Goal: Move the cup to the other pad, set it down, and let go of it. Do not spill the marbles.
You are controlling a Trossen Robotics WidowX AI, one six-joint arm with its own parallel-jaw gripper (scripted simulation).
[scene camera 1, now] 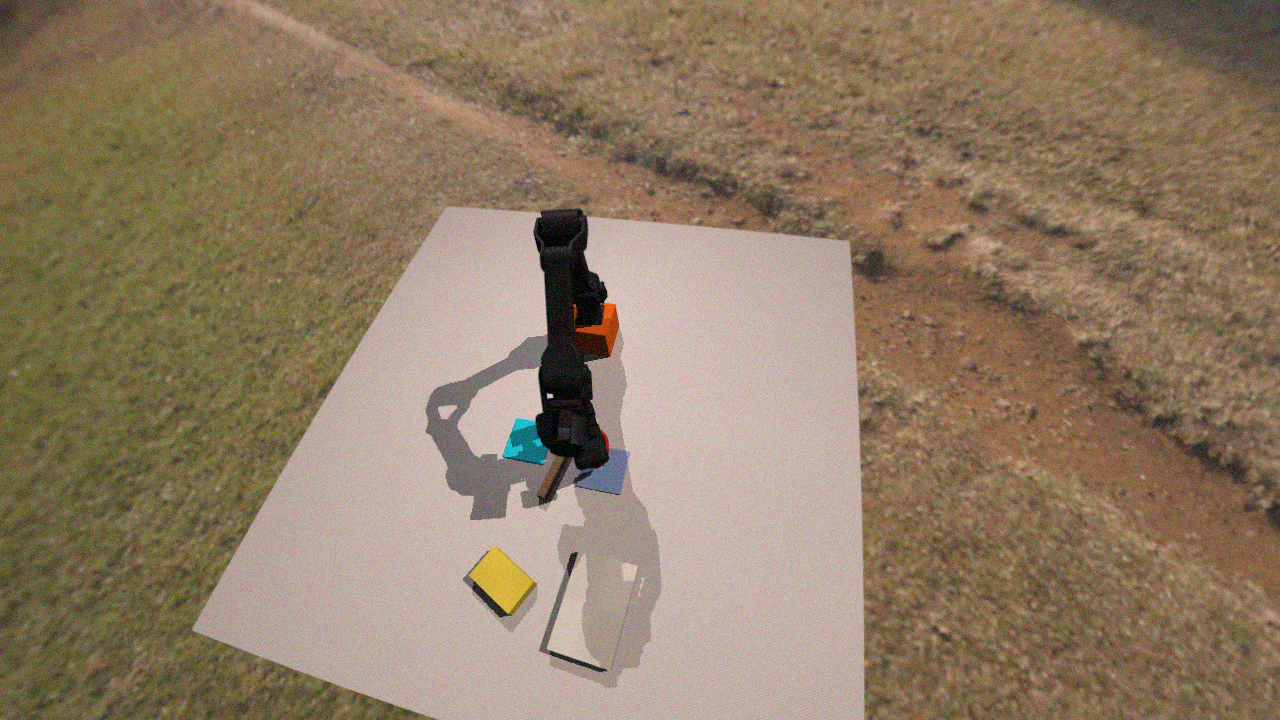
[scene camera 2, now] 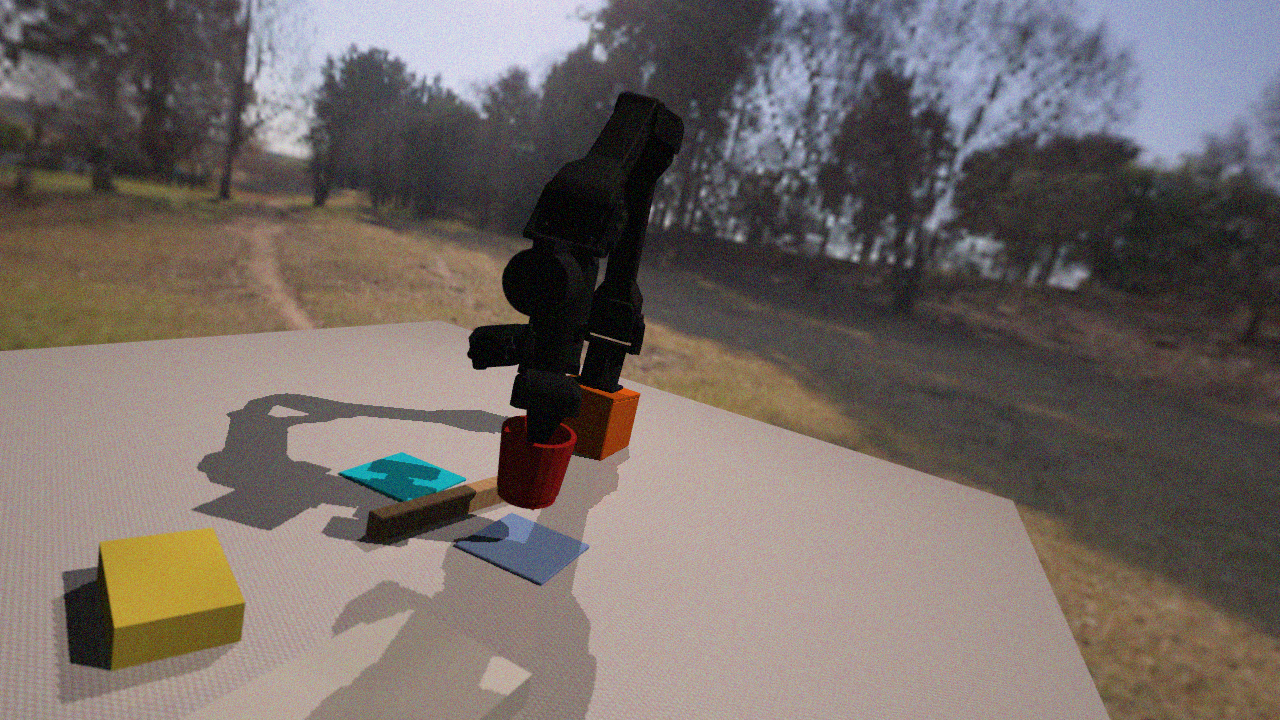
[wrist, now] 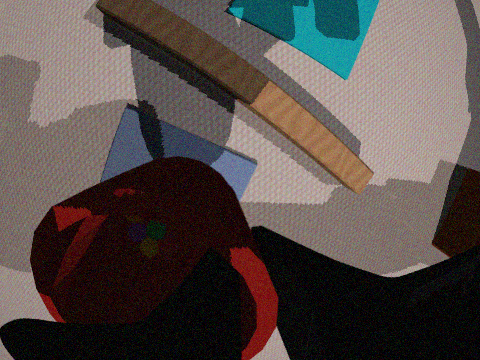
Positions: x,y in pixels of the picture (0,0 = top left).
Scene:
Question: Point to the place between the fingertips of my gripper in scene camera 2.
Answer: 532,452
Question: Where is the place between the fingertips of my gripper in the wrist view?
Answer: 242,239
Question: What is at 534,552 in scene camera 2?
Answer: A blue pad.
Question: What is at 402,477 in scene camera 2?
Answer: A cyan pad.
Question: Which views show the yellow block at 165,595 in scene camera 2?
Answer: Scene camera 1 and scene camera 2 only.

